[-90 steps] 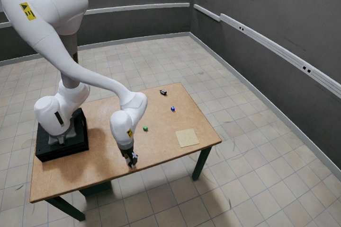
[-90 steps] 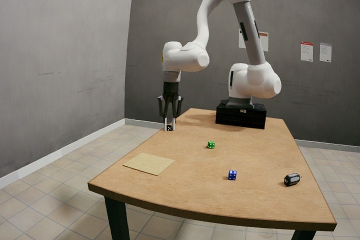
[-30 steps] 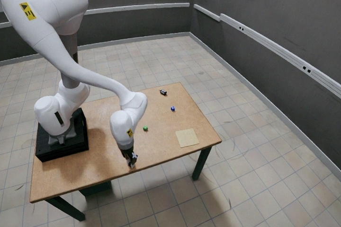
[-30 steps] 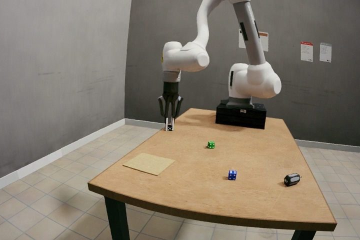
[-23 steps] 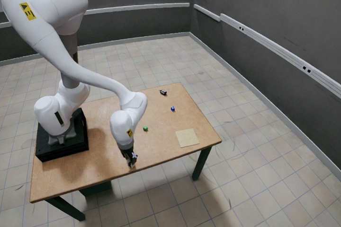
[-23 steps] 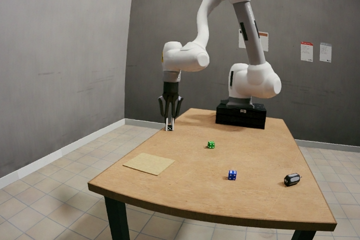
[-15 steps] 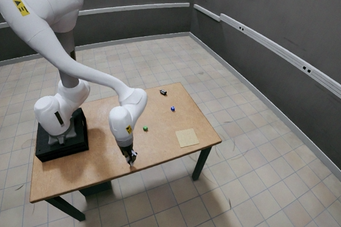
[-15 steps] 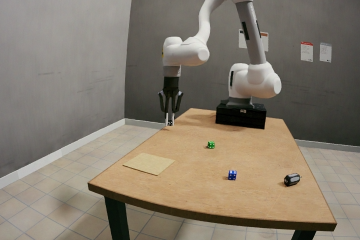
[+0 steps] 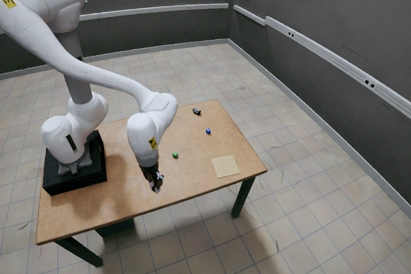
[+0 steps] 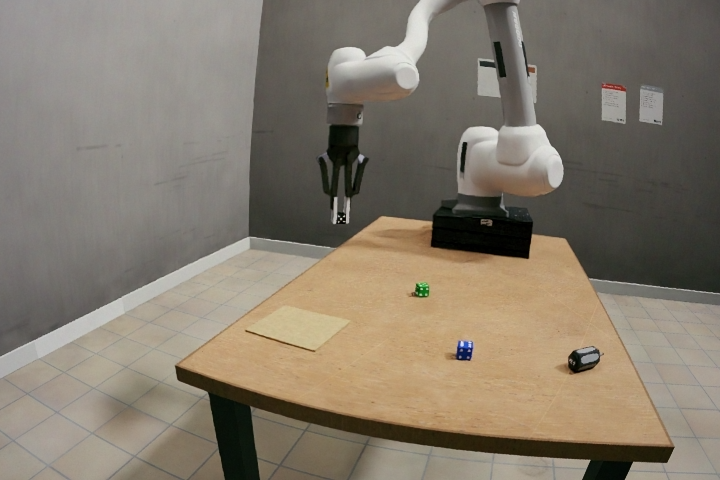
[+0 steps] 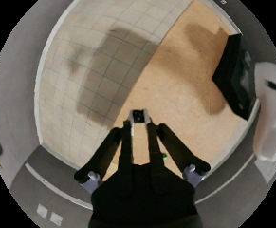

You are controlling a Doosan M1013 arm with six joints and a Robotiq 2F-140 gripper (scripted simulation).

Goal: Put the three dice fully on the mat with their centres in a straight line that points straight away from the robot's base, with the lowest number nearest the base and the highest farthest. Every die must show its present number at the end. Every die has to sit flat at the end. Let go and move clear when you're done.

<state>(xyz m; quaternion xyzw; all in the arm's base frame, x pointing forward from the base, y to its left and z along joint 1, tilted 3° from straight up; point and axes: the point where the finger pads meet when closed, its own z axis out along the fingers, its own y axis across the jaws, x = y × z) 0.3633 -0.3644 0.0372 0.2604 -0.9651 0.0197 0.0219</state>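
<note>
My hand is 430 mm short of the tan mat, 40 mm to the right of it and 130 mm above it. Round my hand: green die (180 mm ahead, 240 mm to the left, 120 mm below); then blue die (460 mm ahead, 340 mm to the left, 120 mm below); then black die (20 mm below).
</note>
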